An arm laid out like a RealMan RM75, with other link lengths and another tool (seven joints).
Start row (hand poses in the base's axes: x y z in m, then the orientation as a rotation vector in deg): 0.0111 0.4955 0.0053 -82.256 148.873 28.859
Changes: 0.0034 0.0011 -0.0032 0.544 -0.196 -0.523; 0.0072 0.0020 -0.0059 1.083 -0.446 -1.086; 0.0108 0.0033 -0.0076 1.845 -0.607 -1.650; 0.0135 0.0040 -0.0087 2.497 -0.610 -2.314; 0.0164 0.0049 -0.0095 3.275 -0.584 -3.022; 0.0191 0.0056 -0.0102 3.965 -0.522 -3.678; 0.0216 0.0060 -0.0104 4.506 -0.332 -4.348; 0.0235 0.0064 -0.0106 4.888 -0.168 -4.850; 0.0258 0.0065 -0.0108 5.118 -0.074 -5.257; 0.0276 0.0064 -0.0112 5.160 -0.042 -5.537
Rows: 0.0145 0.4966 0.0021 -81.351 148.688 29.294; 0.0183 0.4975 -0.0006 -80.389 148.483 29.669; 0.0219 0.4988 -0.0023 -79.369 148.200 30.385; 0.0246 0.4995 -0.0034 -78.264 148.155 31.083; 0.0275 0.5004 -0.0042 -77.063 148.067 31.947; 0.0302 0.5011 -0.0049 -75.963 148.024 32.737; 0.0327 0.5015 -0.0051 -74.899 148.173 33.452; 0.0346 0.5019 -0.0053 -74.110 148.311 33.977; 0.0369 0.5020 -0.0055 -73.490 148.443 34.274; 0.0387 0.5019 -0.0059 -73.096 148.585 34.312
